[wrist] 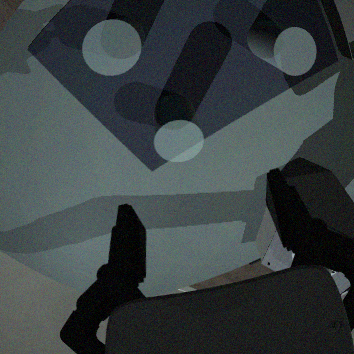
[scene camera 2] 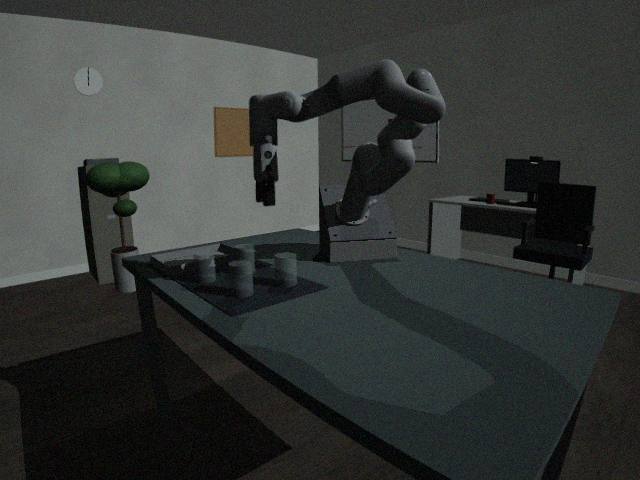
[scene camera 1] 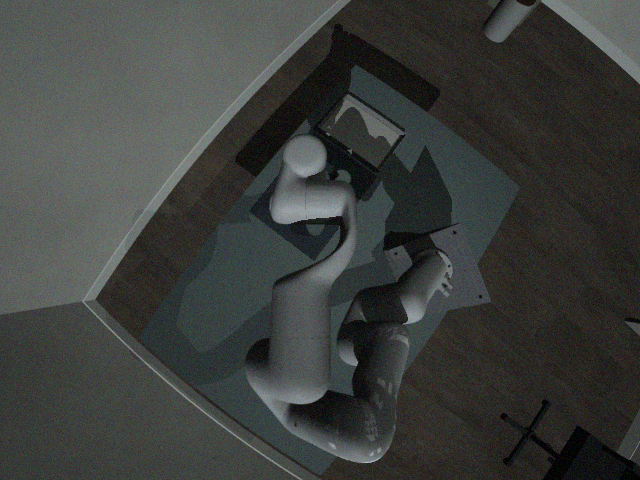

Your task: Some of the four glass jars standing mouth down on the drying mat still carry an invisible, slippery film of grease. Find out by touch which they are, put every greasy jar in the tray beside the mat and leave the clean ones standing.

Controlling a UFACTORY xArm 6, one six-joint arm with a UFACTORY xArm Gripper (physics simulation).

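Where they show: gripper, fingertip midpoint: [wrist: 201, 201] [scene camera 2: 265, 203]; arm's base, link origin: [scene camera 2: 352, 211] [scene camera 1: 432, 267].
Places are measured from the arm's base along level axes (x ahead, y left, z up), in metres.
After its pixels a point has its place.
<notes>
Four glass jars stand mouth down on the dark drying mat [scene camera 1: 294, 237] @(x 0.371, y 0.276, z -0.162 m) [scene camera 2: 232, 305] @(x 0.539, y 0.284, z -0.162 m) [wrist: 145, 145] @(x 0.313, y 0.259, z -0.162 m): a near jar [scene camera 2: 241, 279] @(x 0.499, y 0.243, z -0.111 m) [wrist: 111, 47] @(x 0.491, y 0.212, z -0.076 m), a right jar [scene camera 2: 285, 269] @(x 0.364, y 0.220, z -0.110 m) [scene camera 1: 315, 227] @(x 0.341, y 0.199, z -0.076 m) [wrist: 179, 141] @(x 0.351, y 0.191, z -0.076 m), a back jar [scene camera 2: 245, 252] @(x 0.425, y 0.049, z -0.090 m) [scene camera 1: 342, 176] @(x 0.422, y 0.012, z -0.076 m) [wrist: 295, 51] @(x 0.419, y 0.018, z -0.076 m) and a left jar [scene camera 2: 205, 268] @(x 0.559, y 0.076, z -0.116 m). Any grease is invisible. The tray [scene camera 1: 374, 114] @(x 0.562, y -0.293, z -0.148 m) [scene camera 2: 170, 254] @(x 0.624, y -0.278, z -0.144 m) [wrist: 337, 27] @(x 0.420, y -0.124, z -0.152 m) lies beside the mat, and no jar shows in it in scene camera 1. My gripper [scene camera 2: 265, 201] @(x 0.399, y 0.173, z 0.071 m) [wrist: 201, 201] @(x 0.399, y 0.173, z 0.071 m) is open and empty, pointing down, well above the jars; the arm hides it in scene camera 1.
My arm's base stands on a slanted grey mount [scene camera 1: 467, 273] @(x -0.063, y -0.050, z 0.068 m) [scene camera 2: 361, 250] @(x 0.012, y 0.081, z -0.128 m) at the table's edge. The blue-grey table [scene camera 1: 222, 310] @(x 0.330, y 0.662, z -0.165 m) [scene camera 2: 413, 330] @(x 0.243, y 0.612, z -0.165 m) carries broad arm shadows. A potted plant [scene camera 2: 124, 268], a desk [scene camera 2: 445, 227] and an office chair [scene camera 2: 560, 222] stand away from the table.
</notes>
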